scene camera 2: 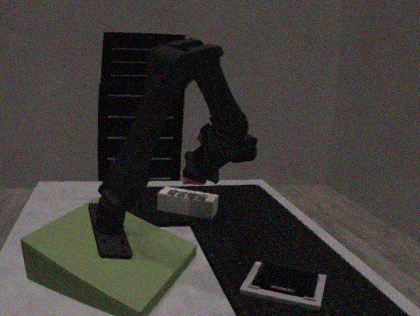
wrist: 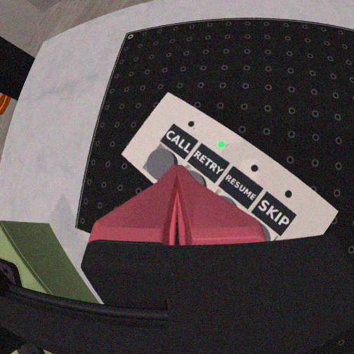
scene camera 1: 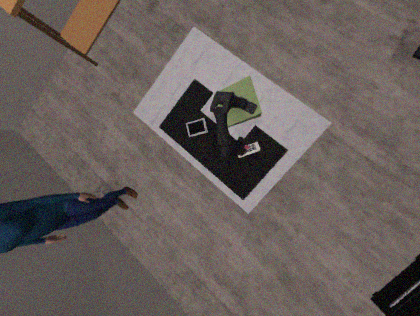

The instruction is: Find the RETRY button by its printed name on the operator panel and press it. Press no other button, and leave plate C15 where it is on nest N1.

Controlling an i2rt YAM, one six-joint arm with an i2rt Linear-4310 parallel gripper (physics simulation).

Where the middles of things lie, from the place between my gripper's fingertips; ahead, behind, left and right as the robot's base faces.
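My hand 20 mm short of the operator panel (scene camera 2: 206,209), 60 mm above it. Plate C15 (scene camera 2: 277,278): 50 mm ahead of my hand, 440 mm to the right, 70 mm below.
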